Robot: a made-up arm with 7 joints. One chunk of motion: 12 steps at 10 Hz.
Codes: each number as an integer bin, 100 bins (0 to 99) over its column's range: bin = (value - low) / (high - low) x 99, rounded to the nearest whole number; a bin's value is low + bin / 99 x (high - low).
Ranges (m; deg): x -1.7..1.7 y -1.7..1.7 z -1.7..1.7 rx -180..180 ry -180..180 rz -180..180
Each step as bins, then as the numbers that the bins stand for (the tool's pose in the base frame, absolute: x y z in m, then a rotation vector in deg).
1 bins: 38 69 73 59 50 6
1 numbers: -0.3949 0.6697 0.8071 34.55 1.82 -158.18
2 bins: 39 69 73 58 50 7
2 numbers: -0.3606 0.6697 0.8071 30.91 1.82 -154.55
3 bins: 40 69 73 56 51 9
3 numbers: -0.3263 0.6697 0.8071 23.64 5.45 -147.27
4 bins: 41 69 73 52 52 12
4 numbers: -0.2919 0.6697 0.8071 9.09 9.09 -136.36
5 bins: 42 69 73 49 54 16
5 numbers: -0.2576 0.6697 0.8071 -1.82 16.36 -121.82
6 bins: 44 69 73 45 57 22
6 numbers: -0.1889 0.6697 0.8071 -16.36 27.27 -100.00
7 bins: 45 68 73 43 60 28
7 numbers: -0.1545 0.6354 0.8071 -23.64 38.18 -78.18
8 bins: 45 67 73 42 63 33
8 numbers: -0.1545 0.6010 0.8071 -27.27 49.09 -60.00
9 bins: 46 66 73 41 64 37
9 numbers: -0.1202 0.5667 0.8071 -30.91 52.73 -45.45
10 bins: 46 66 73 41 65 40
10 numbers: -0.1202 0.5667 0.8071 -30.91 56.36 -34.55
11 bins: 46 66 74 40 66 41
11 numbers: -0.1202 0.5667 0.8414 -34.55 60.00 -30.91
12 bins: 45 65 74 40 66 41
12 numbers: -0.1545 0.5323 0.8414 -34.55 60.00 -30.91
